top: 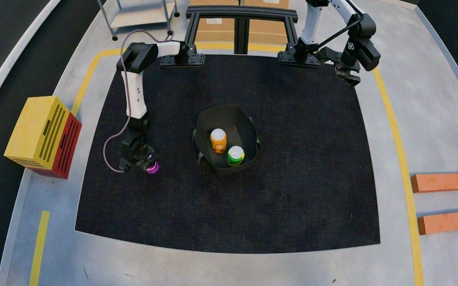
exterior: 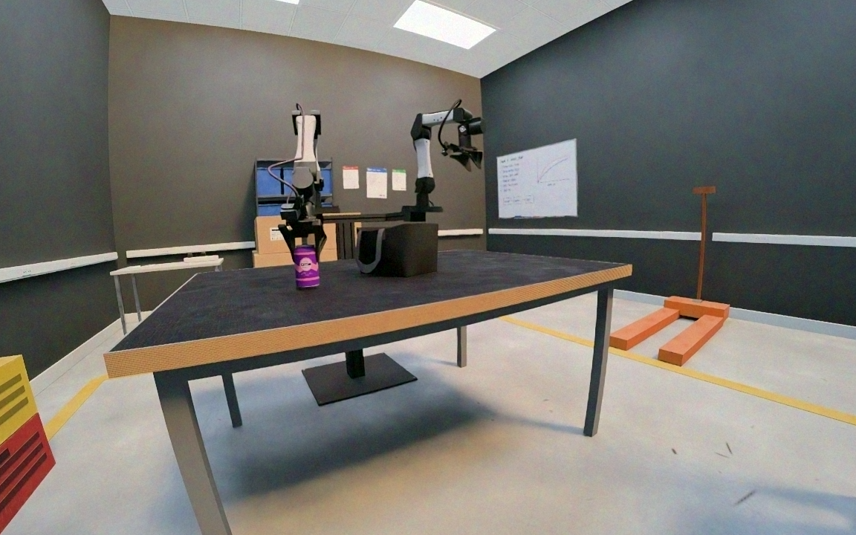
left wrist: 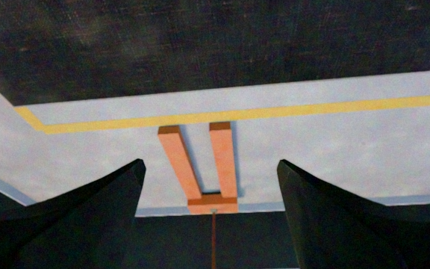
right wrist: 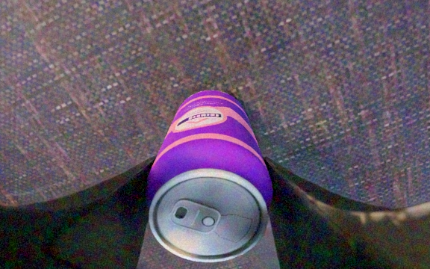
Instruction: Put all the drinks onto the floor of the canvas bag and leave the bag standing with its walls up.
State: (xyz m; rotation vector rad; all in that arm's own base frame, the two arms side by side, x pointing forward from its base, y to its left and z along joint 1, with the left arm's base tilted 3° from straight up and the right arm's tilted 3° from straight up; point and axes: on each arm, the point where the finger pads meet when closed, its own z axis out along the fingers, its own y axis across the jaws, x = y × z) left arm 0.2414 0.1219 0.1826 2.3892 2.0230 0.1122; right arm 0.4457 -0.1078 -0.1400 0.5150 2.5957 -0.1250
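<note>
The purple can lies 20 mm below my right hand. The rest, counted from my right hand: orange can (90 mm behind, 310 mm to the left, 10 mm below); green can (10 mm behind, 380 mm to the left, 10 mm below).
</note>
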